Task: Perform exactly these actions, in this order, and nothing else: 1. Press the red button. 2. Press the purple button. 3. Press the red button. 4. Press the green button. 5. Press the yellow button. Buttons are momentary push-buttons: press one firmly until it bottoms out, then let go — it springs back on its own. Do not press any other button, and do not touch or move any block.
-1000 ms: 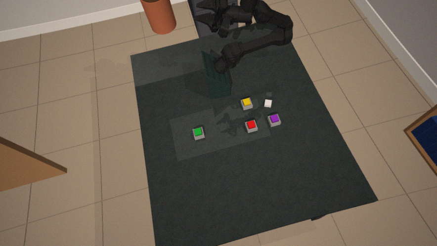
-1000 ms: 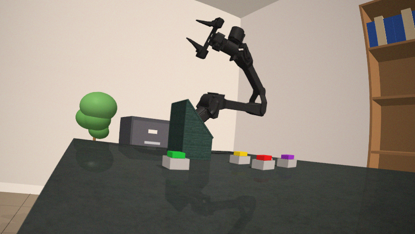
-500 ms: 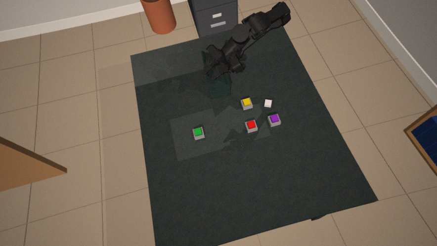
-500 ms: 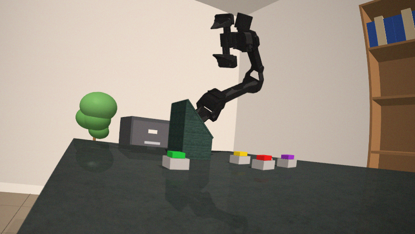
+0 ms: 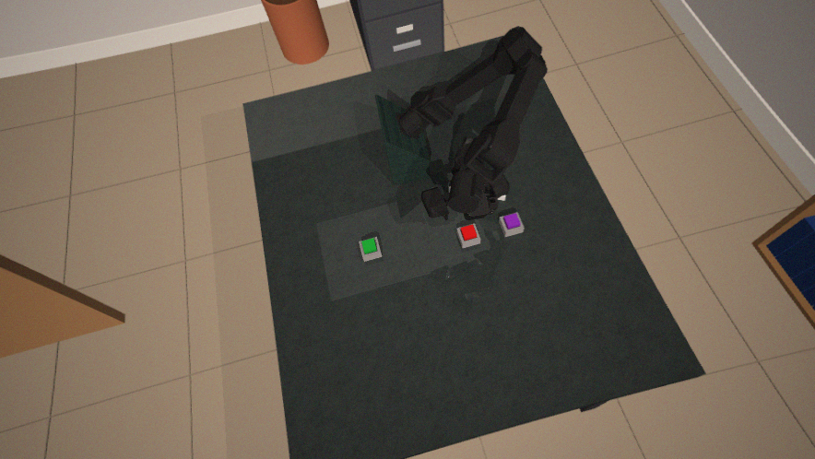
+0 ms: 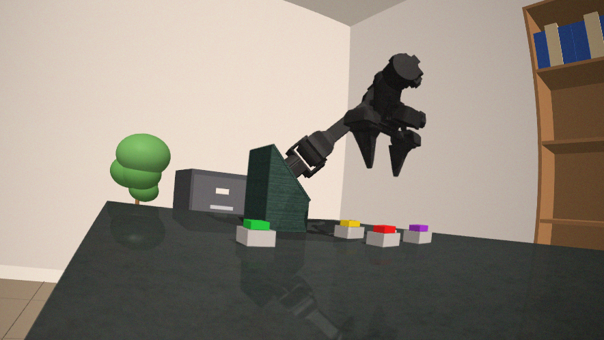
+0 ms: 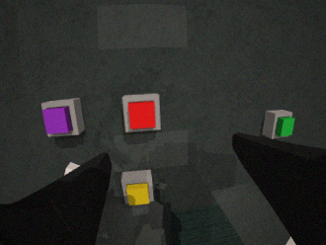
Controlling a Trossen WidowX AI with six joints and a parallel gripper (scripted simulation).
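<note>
The red button is 11 cm below my gripper tip and 2 cm to the left of it. The rest, counted from my gripper tip: purple button 13 cm to the left, 11 cm below; then yellow button 13 cm behind, 11 cm below, 4 cm to the left; then small white block 14 cm to the left, 13 cm below, 10 cm behind.
</note>
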